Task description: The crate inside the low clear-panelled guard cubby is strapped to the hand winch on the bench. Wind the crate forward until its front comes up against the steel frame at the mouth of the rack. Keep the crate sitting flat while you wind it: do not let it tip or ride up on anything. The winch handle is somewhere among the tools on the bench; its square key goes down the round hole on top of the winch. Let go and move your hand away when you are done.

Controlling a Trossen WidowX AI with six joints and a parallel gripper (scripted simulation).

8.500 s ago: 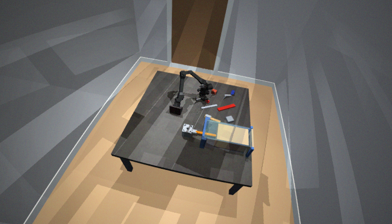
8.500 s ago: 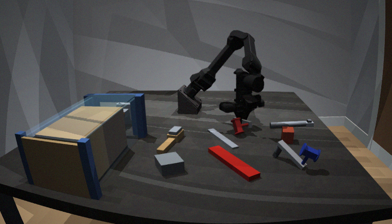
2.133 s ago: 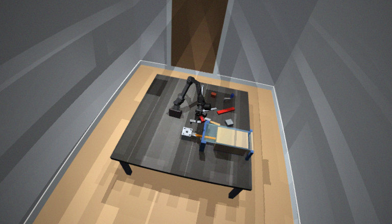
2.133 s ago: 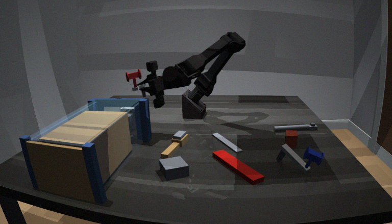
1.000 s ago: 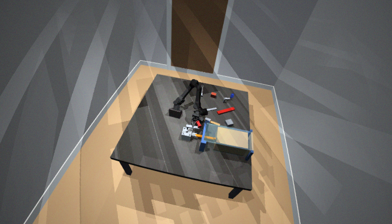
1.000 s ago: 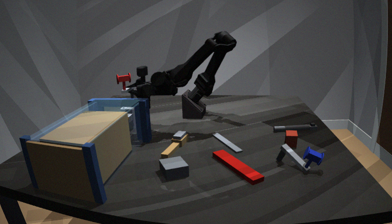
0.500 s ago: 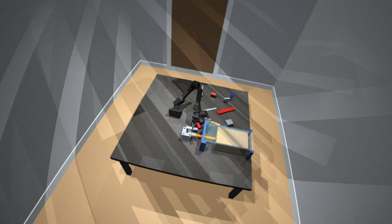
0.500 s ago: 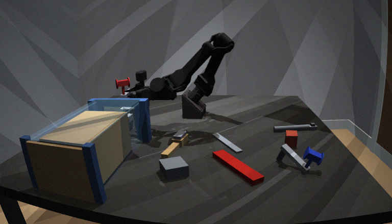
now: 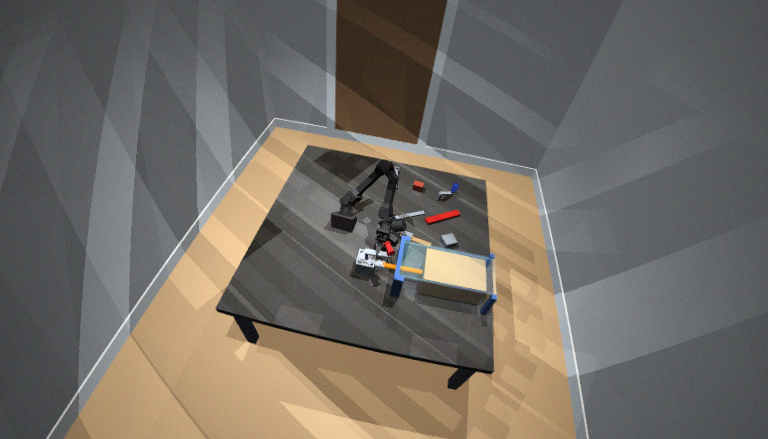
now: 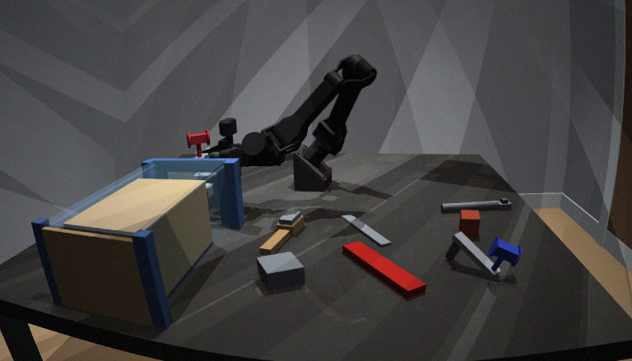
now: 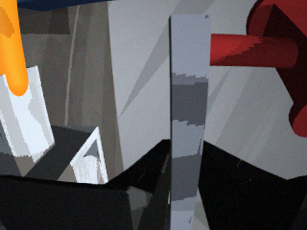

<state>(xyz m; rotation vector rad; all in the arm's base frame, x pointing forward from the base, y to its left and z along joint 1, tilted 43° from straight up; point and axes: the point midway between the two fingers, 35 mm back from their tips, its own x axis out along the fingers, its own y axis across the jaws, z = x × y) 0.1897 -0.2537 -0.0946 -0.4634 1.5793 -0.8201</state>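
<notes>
My gripper tip is now 50 mm short of the red spool-shaped grip, 40 mm below it and 10 mm to the right of it. The rest, counted from my gripper tip: grey winch 120 mm below, 60 mm behind, 10 mm to the left; then clear-panelled cubby 350 mm ahead, 30 mm to the right, 30 mm below; then wooden-handled tool 230 mm to the left, 200 mm ahead, 130 mm below.
</notes>
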